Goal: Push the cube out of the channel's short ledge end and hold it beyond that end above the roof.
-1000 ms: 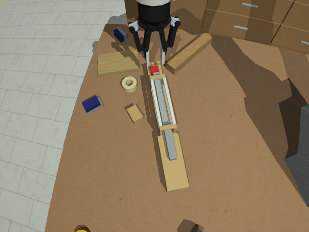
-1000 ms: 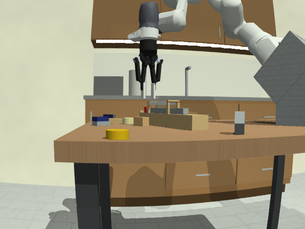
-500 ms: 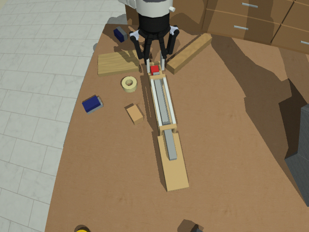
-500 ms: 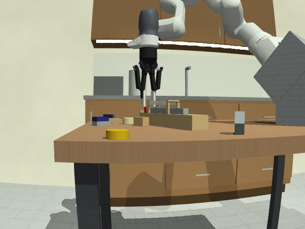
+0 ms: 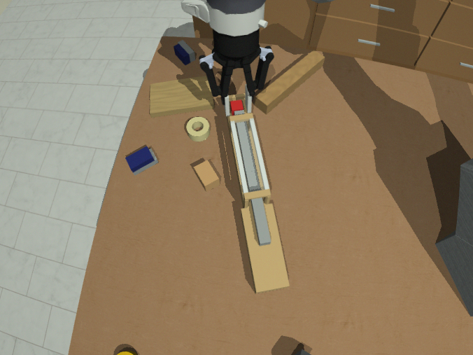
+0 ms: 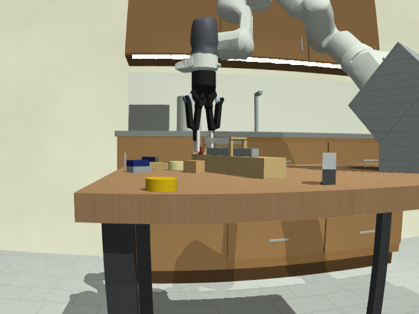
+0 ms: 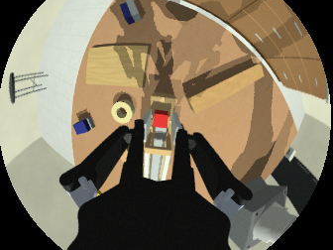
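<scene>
My hand is 30 mm above the red cube. Also, from my hand: tan box: 140 mm to the left, 70 mm below, 60 mm ahead; flat wooden board: 140 mm ahead, 80 mm below, 70 mm to the right; wooden channel: 130 mm to the left, 30 mm below, 30 mm behind.
</scene>
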